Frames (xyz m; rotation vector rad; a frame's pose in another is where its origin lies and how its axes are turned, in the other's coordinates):
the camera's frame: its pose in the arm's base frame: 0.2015 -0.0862 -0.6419 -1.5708 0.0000 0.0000
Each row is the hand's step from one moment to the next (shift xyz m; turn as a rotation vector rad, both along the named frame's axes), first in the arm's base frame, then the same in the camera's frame.
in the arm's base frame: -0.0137 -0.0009 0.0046 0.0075 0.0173 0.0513
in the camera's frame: -0.0137 -0.0046 -0.0009 0.0075 -0.0513 0.0173
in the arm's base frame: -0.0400 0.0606 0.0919 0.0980 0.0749 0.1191
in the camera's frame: -0.0400 -0.0919 0.0606 0.0980 -0.1191 0.0749
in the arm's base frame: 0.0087 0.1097 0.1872 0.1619 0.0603 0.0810
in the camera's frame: 0.0087 -0.1872 0.1097 0.1619 -0.0810 0.0603
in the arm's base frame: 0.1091 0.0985 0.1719 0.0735 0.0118 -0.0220
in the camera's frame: 0.1091 -0.1719 0.0985 0.0735 0.0220 0.0118
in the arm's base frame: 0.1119 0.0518 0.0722 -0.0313 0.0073 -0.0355
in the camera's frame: 0.1119 -0.0722 0.0518 -0.0313 0.0355 0.0073
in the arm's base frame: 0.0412 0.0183 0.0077 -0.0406 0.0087 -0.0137
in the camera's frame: 0.0412 -0.0077 0.0183 -0.0406 0.0137 0.0087
